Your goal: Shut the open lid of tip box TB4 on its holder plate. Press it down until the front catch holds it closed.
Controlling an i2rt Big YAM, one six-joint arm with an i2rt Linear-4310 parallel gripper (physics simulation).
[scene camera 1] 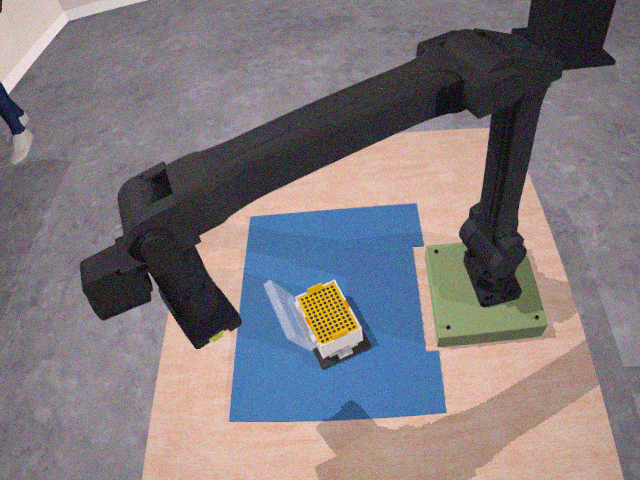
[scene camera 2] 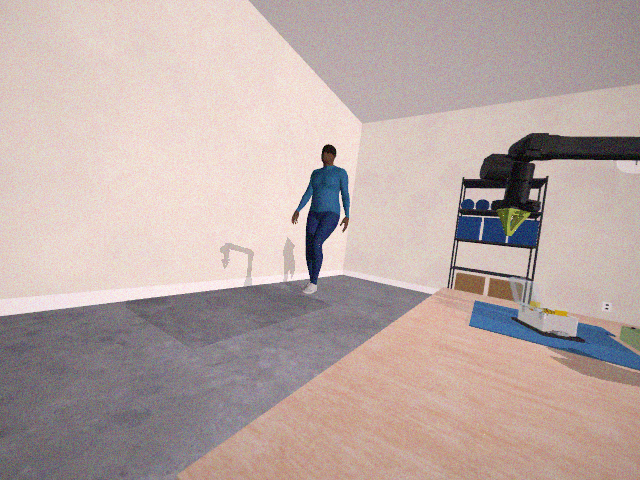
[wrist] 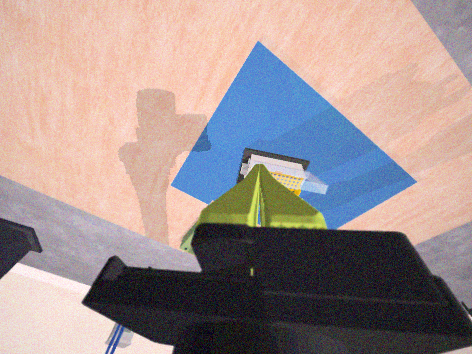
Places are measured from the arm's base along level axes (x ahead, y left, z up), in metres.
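Pixels of known places: gripper, fingertip midpoint: (scene camera 1: 217,337) (scene camera 2: 508,235) (wrist: 259,170); arm's base, link origin: (scene camera 1: 491,277).
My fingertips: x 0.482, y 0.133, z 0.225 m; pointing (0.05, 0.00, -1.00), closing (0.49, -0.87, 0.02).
For each thing: its top centre in the pictures, then the offset to it from my fingertips. "spot": a spot on its surface instead. Level surfaces: height alone.
- tip box, top centre: (scene camera 1: 327,310) (wrist: 273,188) (scene camera 2: 546,308) dz -0.203, dx -0.151, dy -0.126 m
- front catch, surface spot: (scene camera 1: 344,352) spot: dz -0.251, dx -0.168, dy -0.057 m
- blue mat, surface height: dz -0.269 m
- wooden table, surface height: dz -0.272 m
The tip box (scene camera 1: 330,317) (scene camera 2: 550,320) stands on its dark holder plate (scene camera 1: 326,363) (wrist: 301,163) on the blue mat, with its yellow rack of holes uncovered. Its clear lid (scene camera 1: 289,317) (scene camera 2: 521,293) (wrist: 316,184) stands open, tilted up and outward on the far side from the robot base. The front catch (scene camera 1: 344,352) shows at one end of the box in scene camera 1. My gripper (scene camera 2: 509,235) (wrist: 259,170) is shut and empty, its green fingertips together, high above the table on the lid's side. In the wrist view the fingers cover part of the box.
The blue mat (scene camera 1: 385,382) (scene camera 2: 491,322) (wrist: 280,95) lies on the wooden table (scene camera 1: 196,444). The arm's green base block (scene camera 1: 444,289) stands beside the mat. A shelf rack (scene camera 2: 454,258) stands by the wall, and a person (scene camera 2: 326,193) is on the floor away from the table.
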